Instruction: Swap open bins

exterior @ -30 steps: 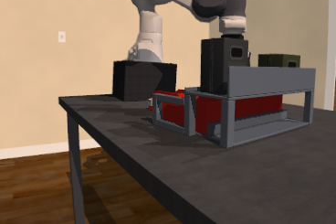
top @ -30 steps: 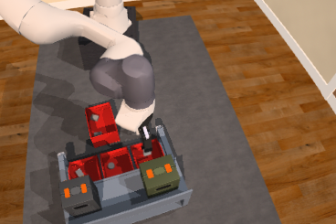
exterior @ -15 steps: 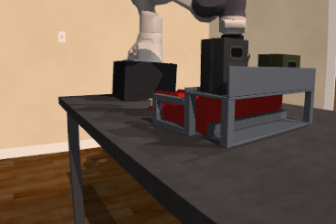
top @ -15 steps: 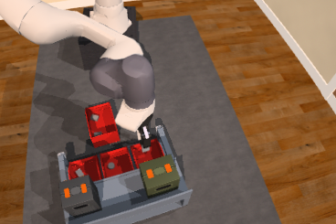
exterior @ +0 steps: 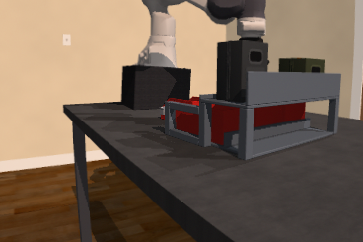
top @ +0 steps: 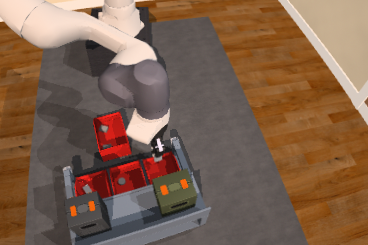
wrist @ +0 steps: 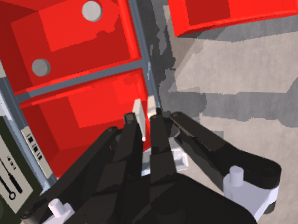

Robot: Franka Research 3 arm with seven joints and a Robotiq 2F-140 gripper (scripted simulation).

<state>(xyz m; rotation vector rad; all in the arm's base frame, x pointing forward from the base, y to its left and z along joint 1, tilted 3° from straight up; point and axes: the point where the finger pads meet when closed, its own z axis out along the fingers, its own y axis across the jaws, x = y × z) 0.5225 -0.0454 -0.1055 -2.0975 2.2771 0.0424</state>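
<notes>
My gripper is now 110 mm to the left of the shelf lip, 50 mm above it and 20 mm past it. Also, from my hand: grey box: 240 mm to the right, 150 mm ahead, 100 mm above; olive box: 180 mm ahead, 90 mm above, 10 mm to the right.
</notes>
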